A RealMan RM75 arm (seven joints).
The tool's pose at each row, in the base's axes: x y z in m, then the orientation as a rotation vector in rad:
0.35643, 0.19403, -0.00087, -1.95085, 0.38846, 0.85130
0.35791, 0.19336, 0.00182, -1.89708, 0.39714, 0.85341
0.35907, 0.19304, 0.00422, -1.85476, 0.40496, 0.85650
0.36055, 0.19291, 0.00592, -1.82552, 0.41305, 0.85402
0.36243, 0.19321, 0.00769, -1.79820, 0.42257, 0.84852
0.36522, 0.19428, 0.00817, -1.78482, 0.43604, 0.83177
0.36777, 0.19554, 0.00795, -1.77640, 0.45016, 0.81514
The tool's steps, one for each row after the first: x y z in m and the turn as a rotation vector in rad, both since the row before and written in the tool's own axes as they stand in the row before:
-0.00089, -0.00223, -0.00203, 0.04838, -0.01846, 0.00245
-0.00092, -0.00211, -0.00139, 0.03769, -0.01505, 0.00366
-0.00021, -0.00197, -0.00108, 0.02815, -0.00652, 0.00216
0.00005, -0.00248, -0.00079, 0.02780, -0.00332, 0.00182
0.00168, -0.00251, -0.00008, 0.02027, 0.01069, -0.00063
0.00204, -0.00196, 0.00037, 0.01592, 0.01300, 0.00019

